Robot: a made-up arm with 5 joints.
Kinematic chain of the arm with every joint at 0, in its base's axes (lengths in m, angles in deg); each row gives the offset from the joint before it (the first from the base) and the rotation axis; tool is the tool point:
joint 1: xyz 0 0 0.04 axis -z
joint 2: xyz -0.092 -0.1 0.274 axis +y
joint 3: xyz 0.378 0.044 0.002 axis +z
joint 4: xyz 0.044 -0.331 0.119 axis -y
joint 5: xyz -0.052 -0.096 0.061 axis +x
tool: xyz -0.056 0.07 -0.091
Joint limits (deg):
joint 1: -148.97..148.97
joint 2: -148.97..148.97
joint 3: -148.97..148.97
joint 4: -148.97..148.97
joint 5: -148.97..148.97
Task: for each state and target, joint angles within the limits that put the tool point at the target. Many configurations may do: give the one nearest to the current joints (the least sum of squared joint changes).
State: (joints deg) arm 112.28 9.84 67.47 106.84 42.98
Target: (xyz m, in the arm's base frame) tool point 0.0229 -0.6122 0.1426
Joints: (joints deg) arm 83.11 15.71 75.06 115.99 18.56
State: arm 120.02 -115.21 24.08 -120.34 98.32
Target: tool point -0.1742 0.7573 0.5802
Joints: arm 105.65 -140.89 6.17 -113.38 93.80
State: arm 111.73 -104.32 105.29 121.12 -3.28
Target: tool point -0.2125 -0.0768 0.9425
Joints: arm 135.38 -63.91 75.85 102.64 35.83
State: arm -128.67 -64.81 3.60 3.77 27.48
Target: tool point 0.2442 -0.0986 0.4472
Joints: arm -105.85 -63.33 -50.86 8.41 29.85
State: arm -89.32 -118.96 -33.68 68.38 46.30
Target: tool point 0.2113 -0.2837 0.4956
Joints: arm -64.97 -104.32 -30.55 75.11 44.82
